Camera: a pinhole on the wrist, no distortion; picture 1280 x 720 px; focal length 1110.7 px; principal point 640.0 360.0 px. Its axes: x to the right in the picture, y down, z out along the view. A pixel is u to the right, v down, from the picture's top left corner.
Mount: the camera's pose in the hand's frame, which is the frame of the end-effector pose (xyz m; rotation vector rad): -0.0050 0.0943 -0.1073 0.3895 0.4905 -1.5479
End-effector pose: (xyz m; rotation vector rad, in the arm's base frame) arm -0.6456 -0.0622 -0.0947 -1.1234 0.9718 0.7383
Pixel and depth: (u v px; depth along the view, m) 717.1 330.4 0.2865
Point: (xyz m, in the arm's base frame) -0.5473 0.0362 -0.0516
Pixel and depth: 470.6 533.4 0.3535
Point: -0.5188 0.1323 -0.1135
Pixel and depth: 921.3 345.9 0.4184
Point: -0.4029 0.0584 0.0071
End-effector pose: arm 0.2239 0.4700 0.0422 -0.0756 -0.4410 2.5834
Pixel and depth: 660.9 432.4 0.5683
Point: 0.2239 0.5702 0.4595
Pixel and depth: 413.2 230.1 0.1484
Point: 0.2106 0.4195 0.0619
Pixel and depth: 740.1 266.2 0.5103
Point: 0.3051 0.5455 0.3975
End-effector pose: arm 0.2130 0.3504 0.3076 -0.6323 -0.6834 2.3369
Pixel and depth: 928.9 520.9 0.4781
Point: 0.1335 0.5169 0.6156
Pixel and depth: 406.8 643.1 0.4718
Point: -0.0525 0.3924 0.5662
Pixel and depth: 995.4 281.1 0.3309
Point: 0.2265 0.4200 0.5035
